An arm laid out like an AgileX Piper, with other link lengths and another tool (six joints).
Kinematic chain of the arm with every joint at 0, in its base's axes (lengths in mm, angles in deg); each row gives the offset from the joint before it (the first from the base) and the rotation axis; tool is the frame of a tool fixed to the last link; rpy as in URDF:
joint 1: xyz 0 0 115.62 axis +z
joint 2: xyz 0 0 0 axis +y
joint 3: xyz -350.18 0 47.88 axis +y
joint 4: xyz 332.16 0 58.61 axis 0.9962 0 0.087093
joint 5: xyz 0 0 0 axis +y
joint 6: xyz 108.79 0 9.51 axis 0.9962 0 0.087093
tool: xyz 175.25 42 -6.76 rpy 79.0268 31.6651 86.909
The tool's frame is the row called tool.
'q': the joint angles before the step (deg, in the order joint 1, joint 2, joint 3, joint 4, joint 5, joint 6). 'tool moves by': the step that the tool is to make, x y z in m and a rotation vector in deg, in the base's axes. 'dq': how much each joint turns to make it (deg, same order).
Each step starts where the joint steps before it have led.
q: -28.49 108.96 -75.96 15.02 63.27 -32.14
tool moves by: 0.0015 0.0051 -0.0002 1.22 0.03 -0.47
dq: -0.01 0.29 0.00 1.15 0.33 -0.01
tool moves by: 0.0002 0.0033 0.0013 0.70 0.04 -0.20
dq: 0.01 0.00 0.01 0.62 0.38 0.01
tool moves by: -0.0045 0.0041 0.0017 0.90 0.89 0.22
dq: -0.01 0.01 -0.02 0.22 1.28 0.00
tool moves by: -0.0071 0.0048 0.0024 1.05 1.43 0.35
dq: 0.01 0.00 -0.06 -0.01 1.86 0.15
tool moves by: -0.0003 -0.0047 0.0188 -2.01 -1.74 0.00
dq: 0.00 -2.80 0.01 -1.04 0.17 0.54
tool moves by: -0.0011 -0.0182 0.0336 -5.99 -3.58 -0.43
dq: 0.00 -5.40 -0.02 -3.79 -0.99 1.72
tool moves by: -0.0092 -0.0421 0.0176 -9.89 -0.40 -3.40
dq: -0.01 -3.62 0.01 -9.63 -2.21 6.21
